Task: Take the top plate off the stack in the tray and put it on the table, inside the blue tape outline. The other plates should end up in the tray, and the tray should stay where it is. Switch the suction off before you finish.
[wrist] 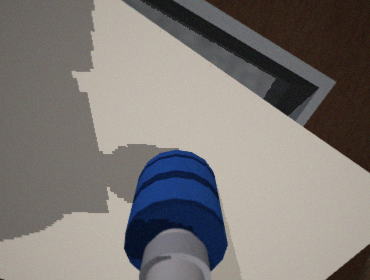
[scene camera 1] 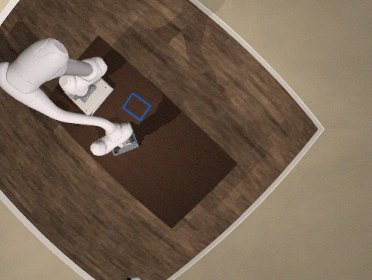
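Seen in the pictures: end effector, tool point: [wrist: 177, 172]; arm's base, origin of the base link: [scene camera 1: 84, 89].
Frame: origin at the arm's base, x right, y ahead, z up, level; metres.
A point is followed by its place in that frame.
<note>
My suction cup [wrist: 176, 162], blue and ribbed, is pressed on the face of a cream plate [wrist: 280, 165] {z 0.082, x 0.157, y 0.597 m}, the top plate, and holds it. The plate hangs above the grey tray [scene camera 1: 127, 151] {z -0.028, x 0.139, y 0.677 m} [wrist: 260, 42] {z -0.028, x 0.190, y 0.651 m}, and its edges reach out over the tray's walls in the wrist view. A strip of the tray's inside and one corner show past the plate's edge. The other plates are hidden below it. In scene camera 1 the arm's end covers the cup and much of the tray. The blue tape outline [scene camera 1: 141, 99] {z -0.077, x -0.279, y 0.456 m} lies on the table, up and right of the tray.
The brown table [scene camera 1: 175, 185] {z -0.078, x 0.099, y 1.216 m} lies on a wood floor [scene camera 1: 265, 105]. The arm's pale base plate [scene camera 1: 102, 96] {z -0.009, x -0.066, y 0.184 m} is up and left of the tray. The arm's shadow falls on the table right of the tray. A small dark thing [scene camera 1: 133, 278] shows at the bottom edge of scene camera 1.
</note>
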